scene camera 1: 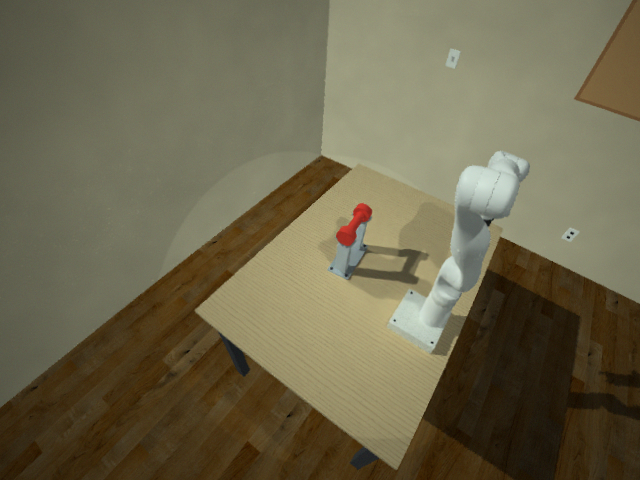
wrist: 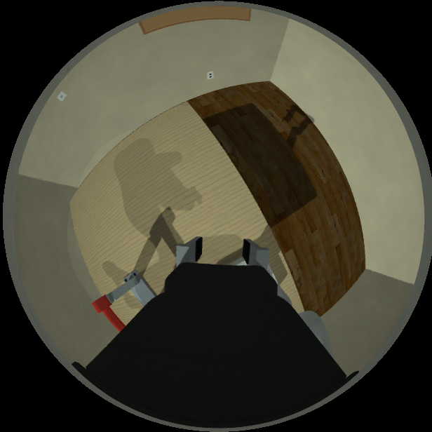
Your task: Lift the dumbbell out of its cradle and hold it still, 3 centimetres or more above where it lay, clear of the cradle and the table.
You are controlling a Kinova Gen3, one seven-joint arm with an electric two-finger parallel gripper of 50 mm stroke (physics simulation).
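Pixels of known places: arm's base, origin of the base link: (scene camera 1: 431,316).
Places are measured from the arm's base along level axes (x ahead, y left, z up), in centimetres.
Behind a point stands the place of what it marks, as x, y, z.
Observation:
A red dumbbell (scene camera 1: 355,225) @(40.4, -8.9, 18.9) (wrist: 101,304) lies across the tops of the two uprights of a grey cradle (scene camera 1: 343,260) @(40.2, -1.9, 4.2) (wrist: 122,289), which stands on the table. In the wrist view part of the dumbbell and cradle is hidden behind the black gripper body at the lower left. My gripper (wrist: 222,246) is open, with nothing between its fingers. It is above the table and apart from the dumbbell, which lies off to the left side in the wrist view. In the scene view the fingers are hidden behind the white arm.
The white arm rises from its base plate (scene camera 1: 413,323) @(4.9, 6.5, 0.0) near the right edge of the wooden table (scene camera 1: 310,320) @(39.3, 24.3, -4.8) (wrist: 200,165). Shadows of the arm and cradle fall on the table. Walls stand behind the table, and a wooden floor (scene camera 1: 155,408) (wrist: 340,220) lies around it.

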